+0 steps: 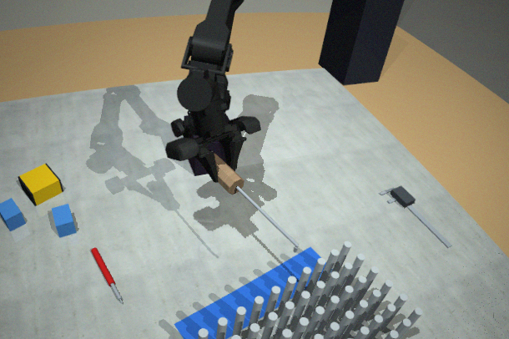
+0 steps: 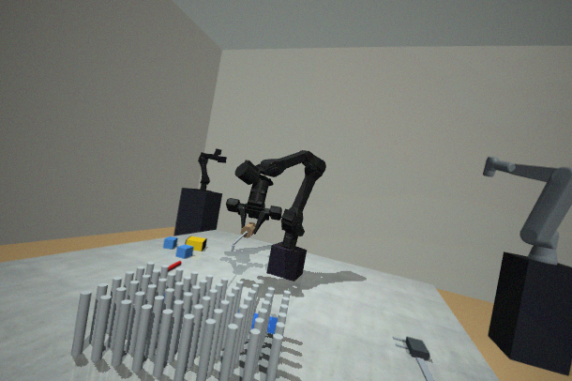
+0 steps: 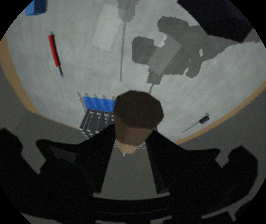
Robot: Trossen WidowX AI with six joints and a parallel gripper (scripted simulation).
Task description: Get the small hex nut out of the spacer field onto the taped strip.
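The blue taped strip is 190 mm below my gripper tip, 170 mm ahead of it and 20 mm to the left of it. Also, from my gripper tip: yellow block 370 mm to the right, 280 mm behind, 170 mm below; hook tool 100 mm ahead, 30 mm to the left; red-handled screwdriver 250 mm to the right, 180 mm below, 50 mm ahead.
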